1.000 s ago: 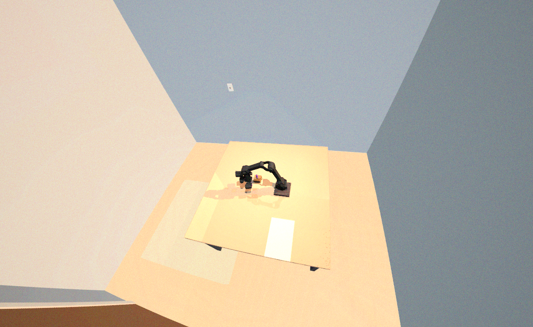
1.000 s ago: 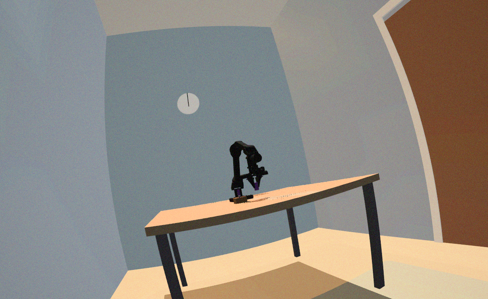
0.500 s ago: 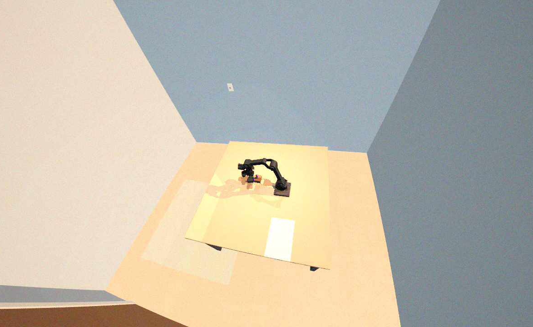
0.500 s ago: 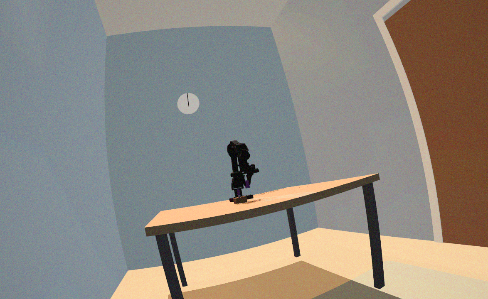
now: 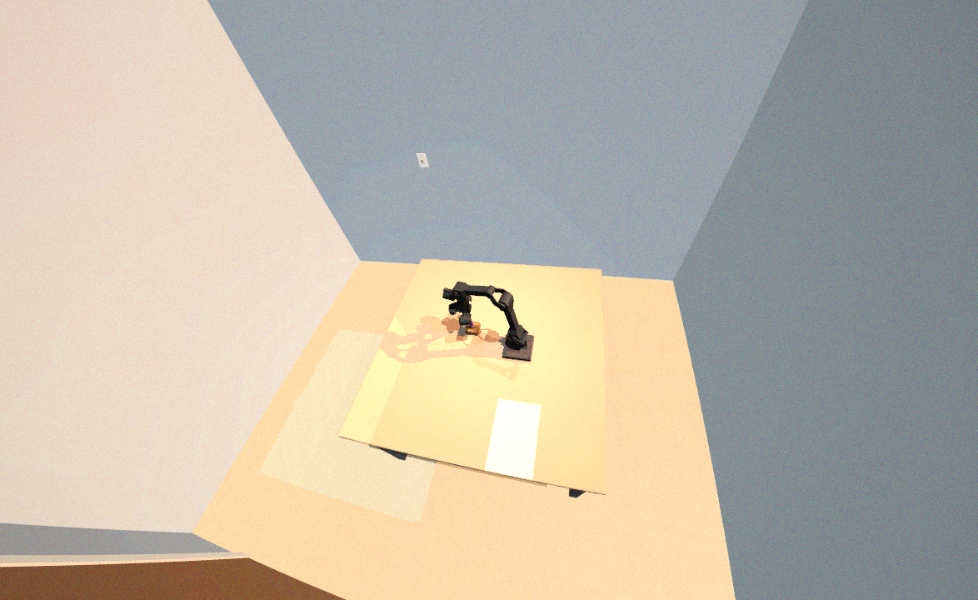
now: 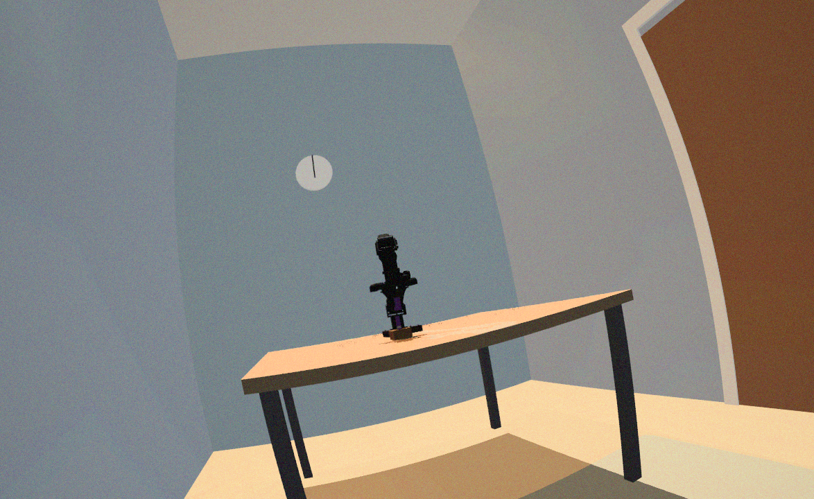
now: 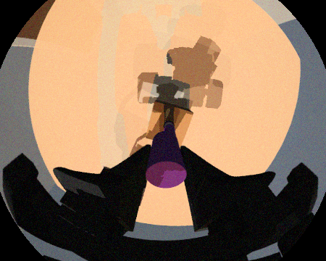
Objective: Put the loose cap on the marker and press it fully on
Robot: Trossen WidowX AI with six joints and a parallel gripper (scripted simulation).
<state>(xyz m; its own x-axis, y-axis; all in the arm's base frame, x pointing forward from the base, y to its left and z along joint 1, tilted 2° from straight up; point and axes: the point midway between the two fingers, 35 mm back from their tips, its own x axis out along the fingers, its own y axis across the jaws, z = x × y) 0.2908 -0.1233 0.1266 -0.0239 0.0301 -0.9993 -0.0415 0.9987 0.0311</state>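
My gripper tip is 1 cm past the marker, 1 cm to the left of it and 5 cm above it. The rest, counted from my gripper tip: purple cap: 1 cm above; then holder block: 1 cm behind, 1 cm to the right, 11 cm below.
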